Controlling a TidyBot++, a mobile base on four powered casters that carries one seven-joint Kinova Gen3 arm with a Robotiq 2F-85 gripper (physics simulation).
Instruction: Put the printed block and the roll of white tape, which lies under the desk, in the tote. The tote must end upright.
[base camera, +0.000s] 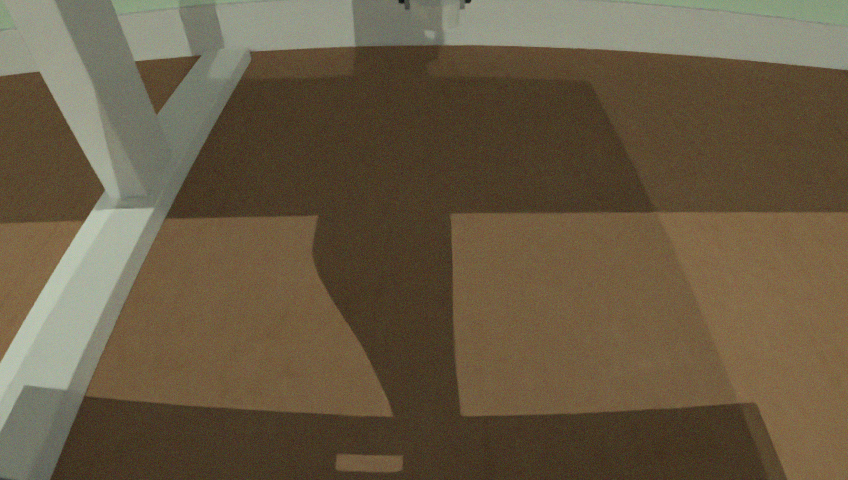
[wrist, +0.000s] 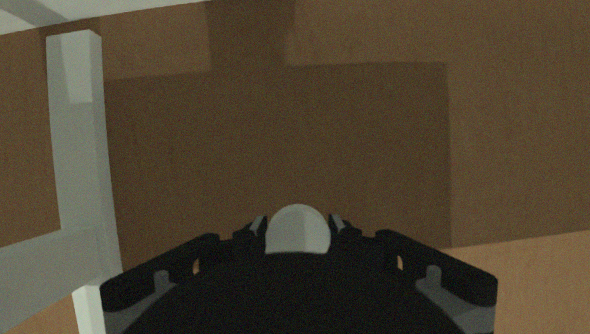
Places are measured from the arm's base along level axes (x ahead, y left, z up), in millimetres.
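Where they show: gripper, fingertip midpoint: (base camera: 434, 7) (wrist: 297, 227).
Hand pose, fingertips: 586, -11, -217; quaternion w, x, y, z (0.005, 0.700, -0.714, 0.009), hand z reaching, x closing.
After its pixels a point has its place, as x, y, z.
The roll of white tape (wrist: 298, 232) @(586, -11, -205) shows at the bottom centre of the wrist view, as a pale round disc between the fingertips. My gripper (wrist: 297, 227) @(586, -11, -217) (base camera: 435, 2) @(586, -11, -217) is shut on the roll, with one finger on each side, and holds it above the brown floor. In the base camera view the fingertips show at the top edge, and the rest of the gripper is out of view. The black gripper body hides the near part of the roll in the wrist view. The printed block and the tote do not show in either view.
A pale desk foot bar (base camera: 110, 255) (wrist: 80, 165) runs along the left on the floor, with an upright leg (base camera: 89, 89) @(470, 311, -236) rising from it. A pale wall (base camera: 595, 29) @(915, -305, -359) stands at the back. Broad shadows lie across the brown floor (base camera: 565, 297) @(359, -133, -397) (wrist: 525, 150) @(636, -406, -397).
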